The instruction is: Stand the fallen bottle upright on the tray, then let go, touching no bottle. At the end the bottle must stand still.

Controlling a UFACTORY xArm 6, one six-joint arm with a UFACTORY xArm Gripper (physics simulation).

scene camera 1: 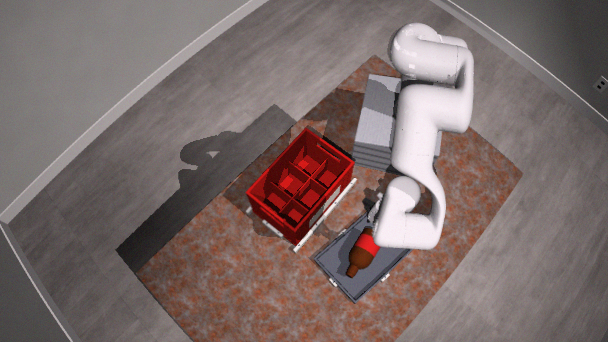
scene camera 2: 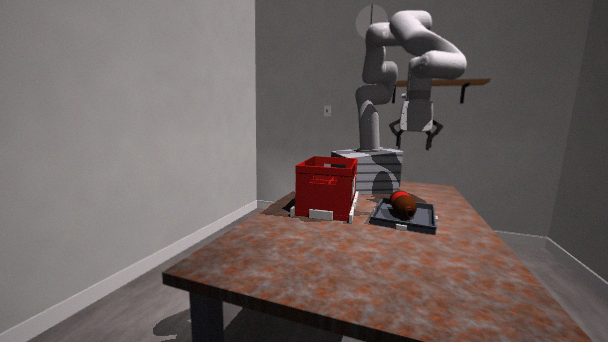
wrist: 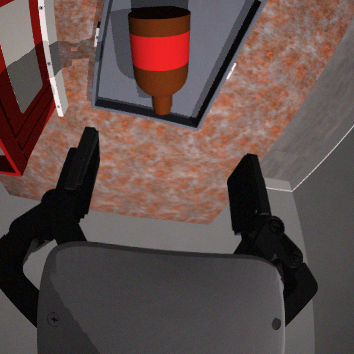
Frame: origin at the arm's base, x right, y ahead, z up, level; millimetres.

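Seen in the pictures: gripper, fingertip midpoint: point(scene camera 2: 412, 149) point(wrist: 169, 154); arm's base at its link origin: point(scene camera 2: 369, 150).
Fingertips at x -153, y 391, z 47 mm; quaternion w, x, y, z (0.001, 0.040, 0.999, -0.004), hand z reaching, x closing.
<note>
Pixels of each thing's middle, then the offset from my fingertips to it. "pt": a spot on its surface instead. Level surfaces: height alone.
- brown bottle with a red band, body centre: point(wrist: 160, 65) point(scene camera 1: 361, 255) point(scene camera 2: 404, 206) dz -193, dx +14, dy +43 mm
- grey tray at a spot on its surface: point(wrist: 146, 116) pt dz -210, dx +28, dy +152 mm
- red crate with compartments, body centre: point(scene camera 1: 301, 188) point(scene camera 2: 328, 184) dz -147, dx +286, dy +5 mm
- mottled table at its surface level: dz -235 mm
The brown bottle with a red band point(scene camera 1: 363, 252) point(scene camera 2: 404, 205) point(wrist: 160, 54) lies on its side on the grey tray point(scene camera 1: 356, 296) point(scene camera 2: 426, 230) point(wrist: 146, 116). Its neck points toward the tray's short edge nearest scene camera 2. My gripper point(scene camera 2: 414, 147) point(wrist: 169, 154) is open, with nothing between its fingers. In scene camera 2 it hangs well above the bottle and tray, fingers pointing down. In scene camera 1 the arm hides most of the gripper and the far part of the tray, and it covers some of the bottle's base end.
A red crate with compartments point(scene camera 1: 274, 218) point(scene camera 2: 324, 197) point(wrist: 25, 161) stands beside the tray, taller than it, with white strips point(scene camera 1: 326, 216) point(wrist: 49, 65) along its foot. The robot's grey ribbed base block point(scene camera 1: 373, 129) point(scene camera 2: 367, 176) stands behind them on the mottled table point(scene camera 1: 240, 300) point(scene camera 2: 350, 270).
</note>
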